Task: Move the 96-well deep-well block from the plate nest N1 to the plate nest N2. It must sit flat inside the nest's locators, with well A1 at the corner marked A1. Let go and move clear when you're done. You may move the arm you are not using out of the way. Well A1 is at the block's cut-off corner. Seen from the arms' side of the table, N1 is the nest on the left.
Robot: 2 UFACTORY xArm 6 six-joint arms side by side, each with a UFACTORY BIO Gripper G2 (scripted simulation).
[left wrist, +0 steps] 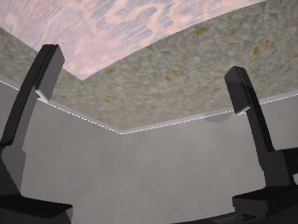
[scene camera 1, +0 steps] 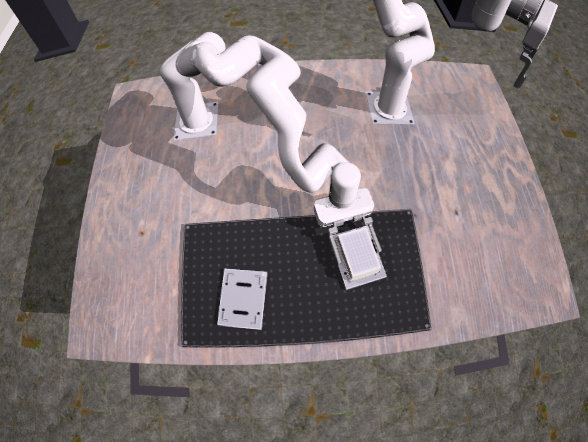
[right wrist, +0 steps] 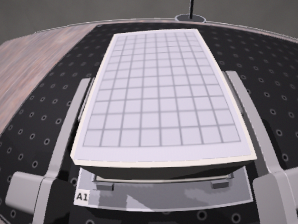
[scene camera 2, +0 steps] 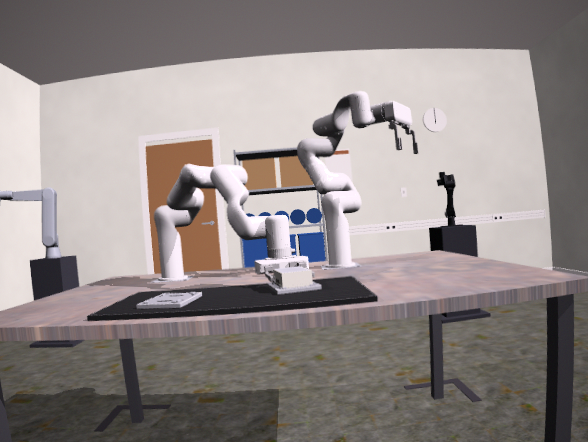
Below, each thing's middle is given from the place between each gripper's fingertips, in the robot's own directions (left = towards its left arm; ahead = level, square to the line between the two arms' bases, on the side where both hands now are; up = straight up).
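Scene:
My right gripper: 10 mm short of the white deep-well block (scene camera 1: pixel 360 259).
My left hand: 400 mm above the white deep-well block, 340 mm short of it, 480 mm to the left of it.

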